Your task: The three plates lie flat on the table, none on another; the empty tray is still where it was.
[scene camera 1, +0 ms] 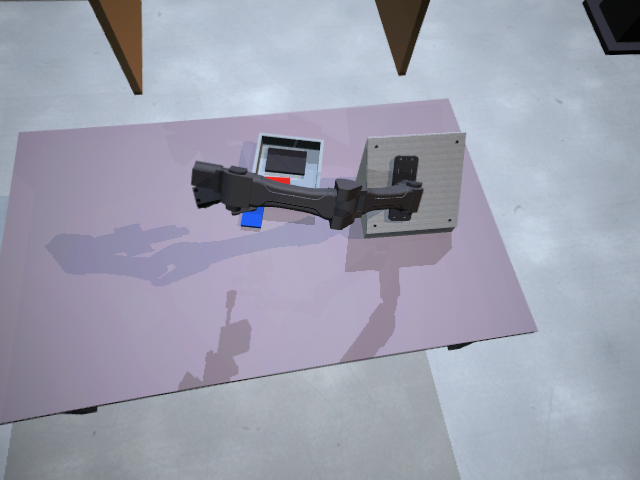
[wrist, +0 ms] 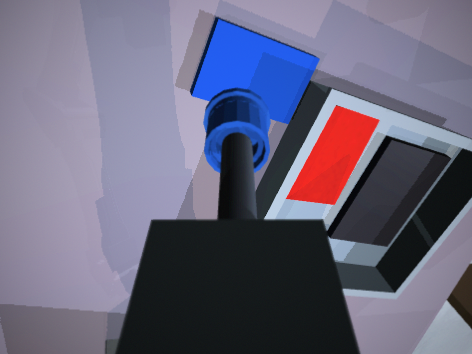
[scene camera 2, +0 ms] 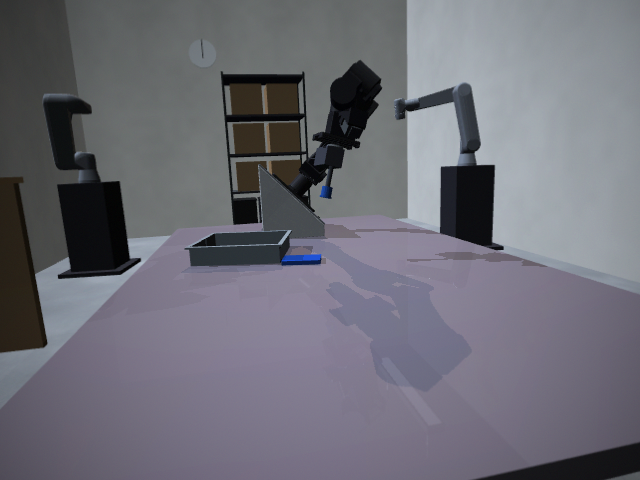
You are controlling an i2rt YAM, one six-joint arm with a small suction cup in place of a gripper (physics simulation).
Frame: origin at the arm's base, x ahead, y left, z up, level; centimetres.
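Where they show: hand, its tool point: (wrist: 236, 118) (scene camera 2: 325, 197); arm's base, origin of its link: (scene camera 1: 402, 188) (scene camera 2: 292, 194).
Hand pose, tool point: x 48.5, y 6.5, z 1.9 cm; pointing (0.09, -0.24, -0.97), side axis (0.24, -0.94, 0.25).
Note:
Things, the pixels of their top centre, and the offset from my tool point.
- blue plate, centre of its top: (wrist: 257, 77) (scene camera 2: 301, 257) (scene camera 1: 252, 212) dx -2.1, dy -6.4, dz -15.0 cm
- tray, centre of its top: (wrist: 372, 220) (scene camera 2: 243, 238) (scene camera 1: 287, 165) dx -13.9, dy -21.9, dz -11.1 cm
- red plate, centre of its top: (wrist: 326, 158) (scene camera 1: 273, 186) dx -8.9, dy -16.0, dz -14.7 cm
- dark grey plate, centre of its top: (wrist: 389, 199) (scene camera 1: 286, 160) dx -13.5, dy -26.6, dz -14.8 cm
A blue plate (scene camera 1: 251, 217) (scene camera 2: 301, 259) (wrist: 240, 55) lies flat on the table, right beside the tray (scene camera 1: 320, 165) (scene camera 2: 235, 256) (wrist: 362, 275). The arm partly covers the plate in scene camera 1. A red plate (scene camera 1: 277, 180) (wrist: 332, 157) and a dark grey plate (scene camera 1: 285, 161) (wrist: 390, 192) lie side by side inside the tray; its walls hide them in scene camera 2. My gripper, a blue suction cup (scene camera 2: 325, 193) (wrist: 237, 112), is open and holds nothing. It hangs above the table, apart from the blue plate. The arm hides the cup in scene camera 1.
A grey wedge base (scene camera 1: 439, 180) (scene camera 2: 284, 211) carries my arm, on the same side as a shelf rack (scene camera 2: 261, 78) behind it. Two other arms (scene camera 2: 59, 131) (scene camera 2: 466, 116) stand on dark pedestals beyond the table. The tray walls stand higher than the blue plate.

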